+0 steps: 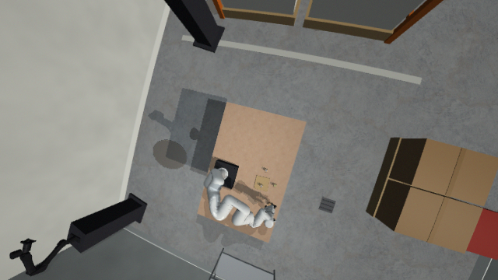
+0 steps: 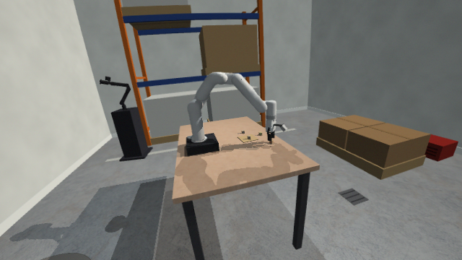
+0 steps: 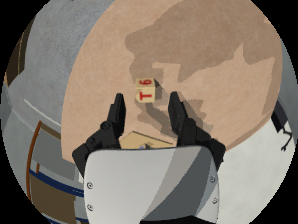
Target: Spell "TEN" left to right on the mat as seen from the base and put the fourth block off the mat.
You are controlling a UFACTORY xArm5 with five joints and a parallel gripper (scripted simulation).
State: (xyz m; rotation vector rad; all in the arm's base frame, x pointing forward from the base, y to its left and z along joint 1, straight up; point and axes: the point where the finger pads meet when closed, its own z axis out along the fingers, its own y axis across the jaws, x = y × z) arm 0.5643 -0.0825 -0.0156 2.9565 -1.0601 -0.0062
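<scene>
My gripper is now 16 cm to the right of the tan mat, 16 cm past it and 5 cm above it.
</scene>
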